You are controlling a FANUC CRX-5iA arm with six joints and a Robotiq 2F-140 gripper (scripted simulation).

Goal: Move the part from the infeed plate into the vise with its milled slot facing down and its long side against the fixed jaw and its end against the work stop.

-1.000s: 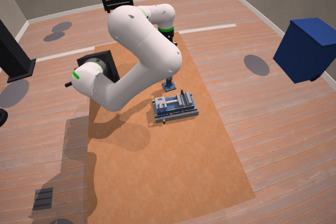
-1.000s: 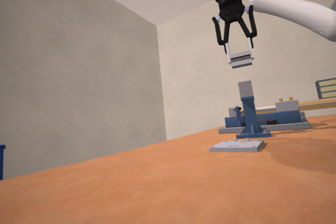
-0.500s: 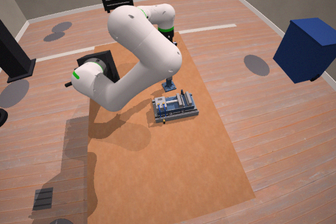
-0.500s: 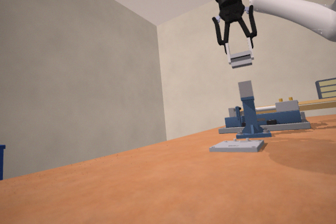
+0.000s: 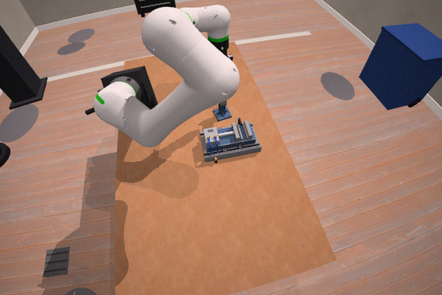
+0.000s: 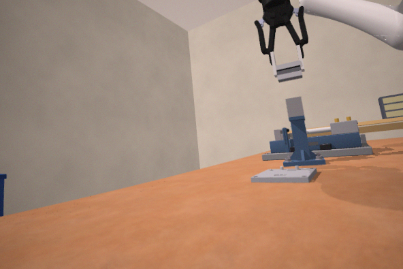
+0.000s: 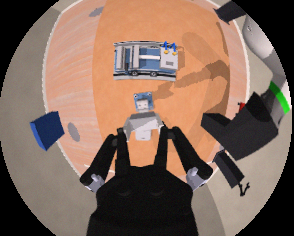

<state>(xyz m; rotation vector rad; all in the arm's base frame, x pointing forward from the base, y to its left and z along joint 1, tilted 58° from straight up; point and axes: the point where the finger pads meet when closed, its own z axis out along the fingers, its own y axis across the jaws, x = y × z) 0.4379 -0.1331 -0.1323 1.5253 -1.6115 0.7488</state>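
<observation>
Right now the part is 3 cm below my hand and 1 cm to the left of it. Round my hand: air cylinder (19 cm to the right, 18 cm below, 12 cm behind); then vise base (22 cm below, 20 cm to the right, 3 cm behind).
</observation>
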